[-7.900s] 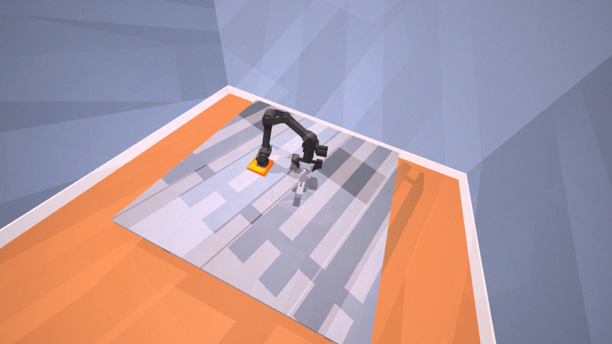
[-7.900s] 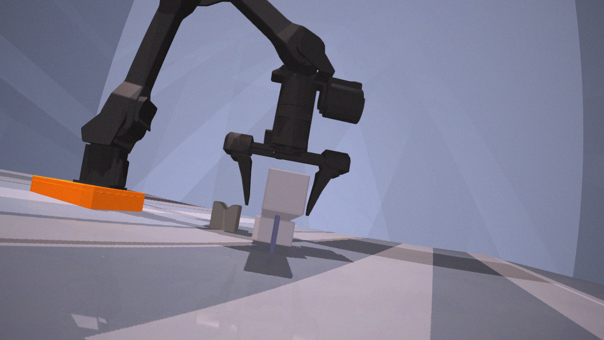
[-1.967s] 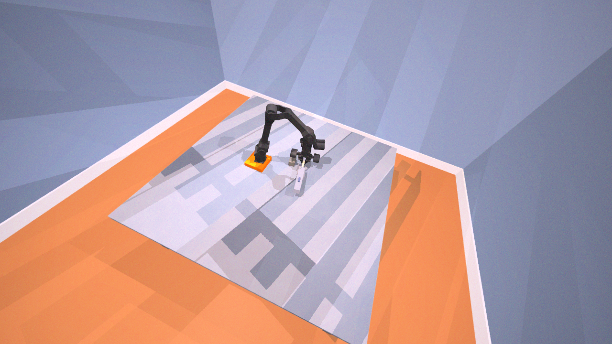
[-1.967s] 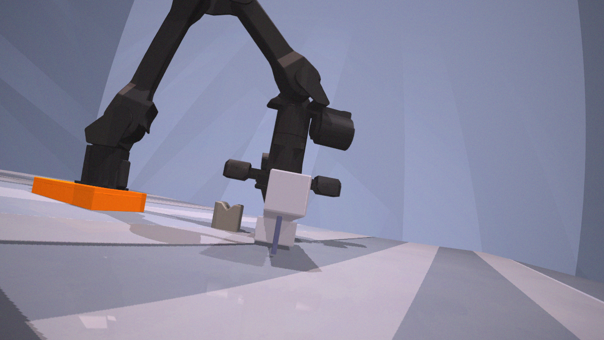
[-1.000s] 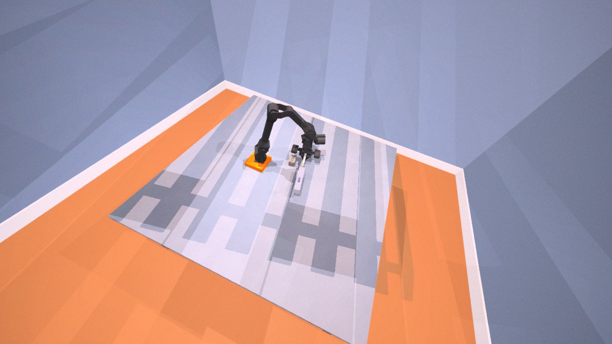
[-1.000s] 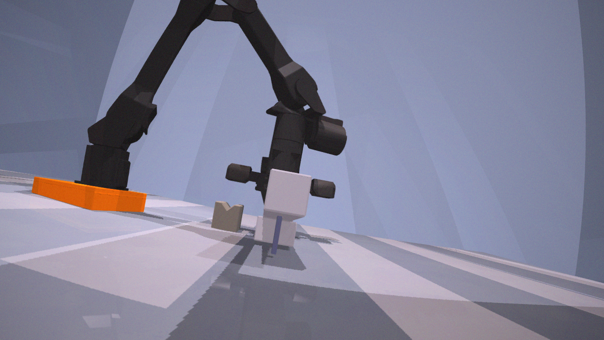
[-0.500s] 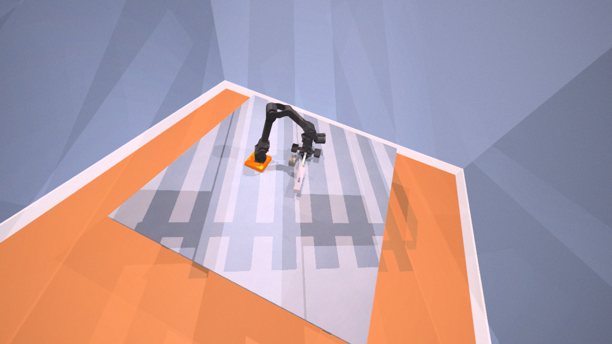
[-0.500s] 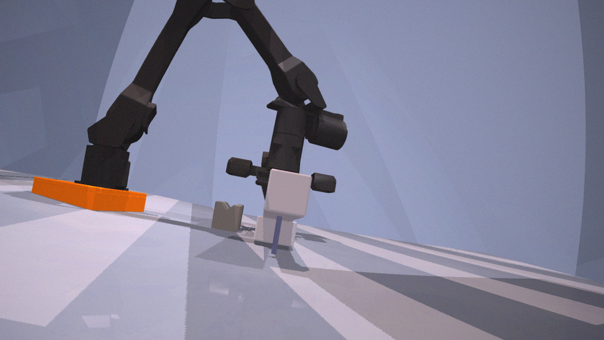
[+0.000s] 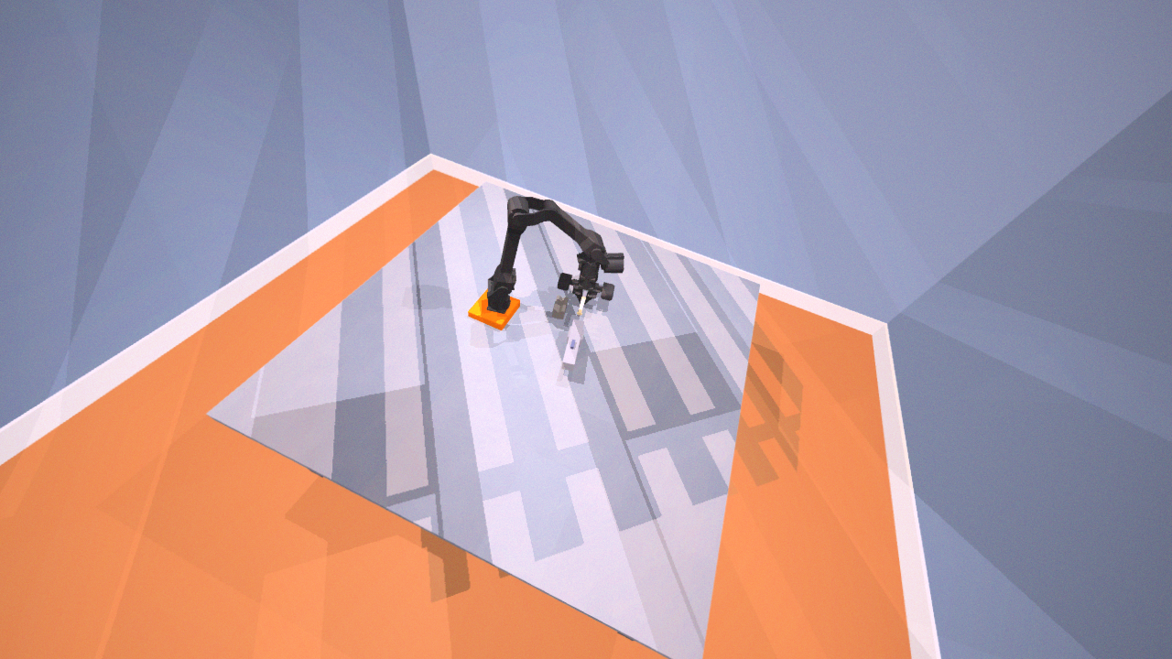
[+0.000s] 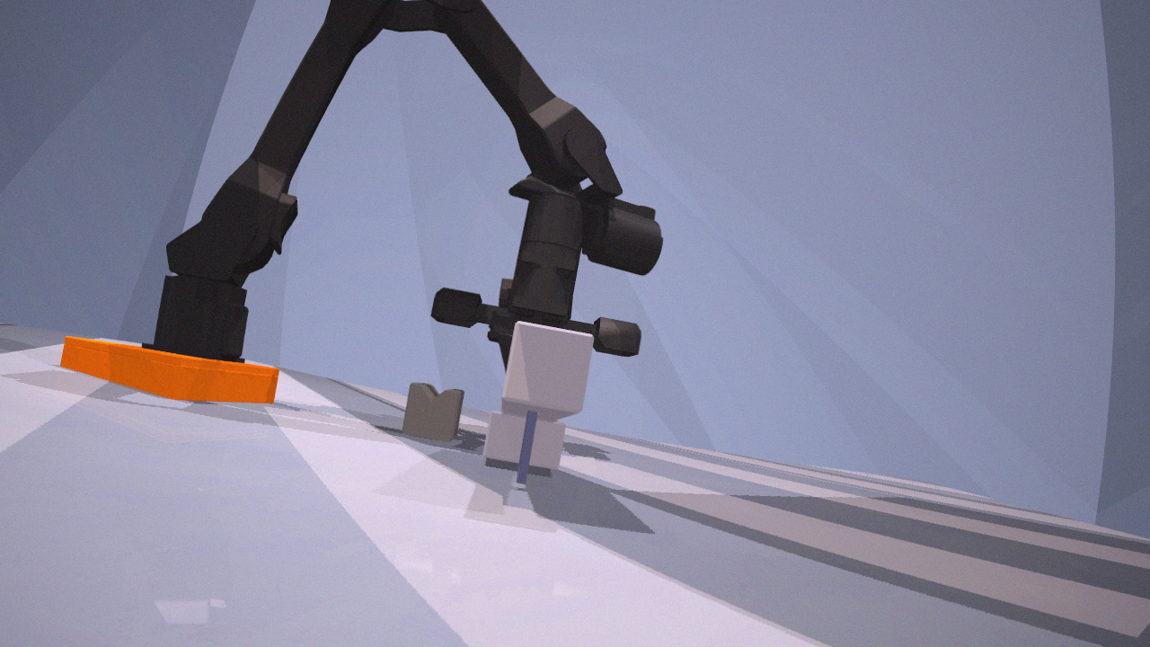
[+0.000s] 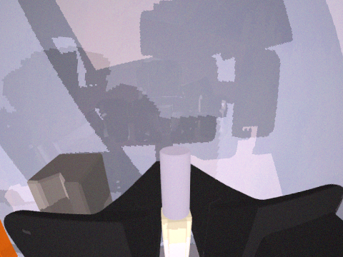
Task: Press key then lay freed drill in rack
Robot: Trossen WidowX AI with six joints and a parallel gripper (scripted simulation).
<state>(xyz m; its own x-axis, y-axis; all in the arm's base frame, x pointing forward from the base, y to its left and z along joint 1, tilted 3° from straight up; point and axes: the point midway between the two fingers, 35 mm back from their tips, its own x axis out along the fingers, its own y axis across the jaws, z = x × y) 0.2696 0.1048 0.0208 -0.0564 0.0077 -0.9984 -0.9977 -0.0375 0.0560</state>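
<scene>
Now: gripper tip 4 cm to the left of the drill and 4 cm below it. Round my gripper tip: v-notched rack (7 cm behind, 4 cm to the right, 1 cm below); then thin blue key (23 cm to the right, 3 cm above, 1 cm ahead); then housing (20 cm to the right, 2 cm above, 1 cm ahead).
</scene>
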